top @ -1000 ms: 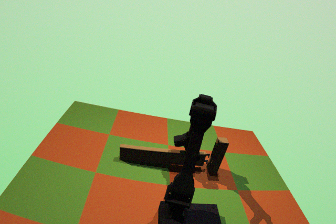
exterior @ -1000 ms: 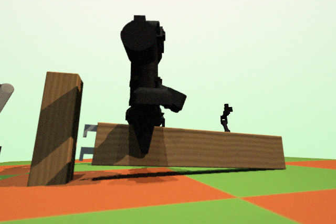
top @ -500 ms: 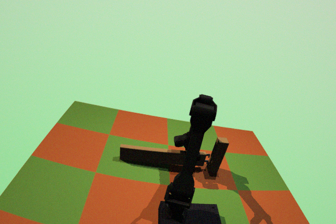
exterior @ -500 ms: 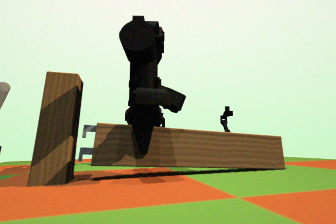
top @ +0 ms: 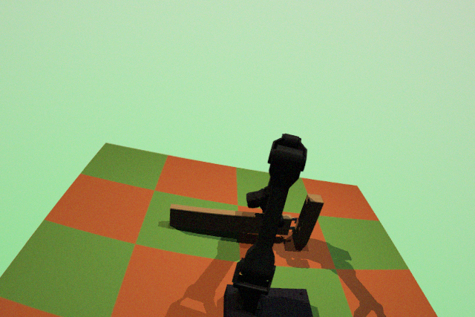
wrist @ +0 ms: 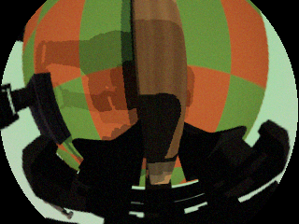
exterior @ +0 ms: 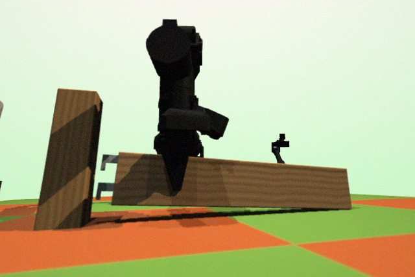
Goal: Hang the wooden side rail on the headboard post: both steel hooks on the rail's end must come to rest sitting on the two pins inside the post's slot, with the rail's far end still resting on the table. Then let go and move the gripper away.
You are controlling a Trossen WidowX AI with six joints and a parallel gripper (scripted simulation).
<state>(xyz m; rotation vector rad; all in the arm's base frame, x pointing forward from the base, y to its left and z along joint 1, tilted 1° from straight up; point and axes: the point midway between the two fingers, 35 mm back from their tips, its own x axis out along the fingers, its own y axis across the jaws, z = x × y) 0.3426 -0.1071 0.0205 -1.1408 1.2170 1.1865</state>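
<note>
The headboard post lies 10 mm behind my gripper tip, 140 mm to the right of it and 40 mm above it.
</note>
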